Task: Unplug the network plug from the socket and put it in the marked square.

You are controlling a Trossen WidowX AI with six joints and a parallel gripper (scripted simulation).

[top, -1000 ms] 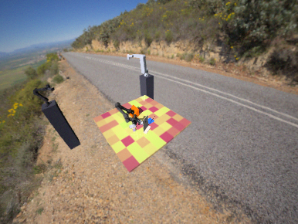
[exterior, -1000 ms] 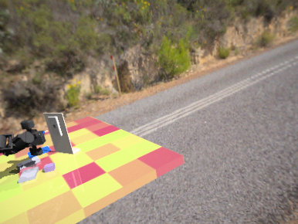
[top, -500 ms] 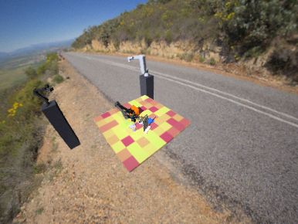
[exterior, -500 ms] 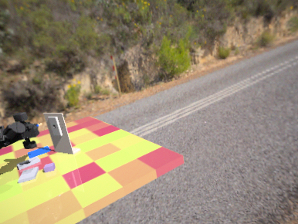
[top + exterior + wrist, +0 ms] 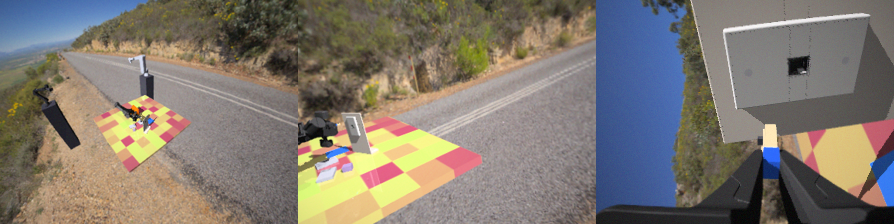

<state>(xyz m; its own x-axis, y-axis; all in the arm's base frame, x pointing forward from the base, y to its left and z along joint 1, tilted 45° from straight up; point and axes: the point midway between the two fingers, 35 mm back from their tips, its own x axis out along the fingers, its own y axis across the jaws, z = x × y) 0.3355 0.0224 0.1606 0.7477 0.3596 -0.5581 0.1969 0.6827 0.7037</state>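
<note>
Now: gripper tip 210 mm above the blue marked square, 200 mm to the right of it and 20 mm past it. From my gripper tip the other things lie so: network plug (10 mm ahead); then purple block (200 mm below, 140 mm to the right, 20 mm behind); then grey upright panel (100 mm below, 90 mm ahead, 20 mm to the left).
</note>
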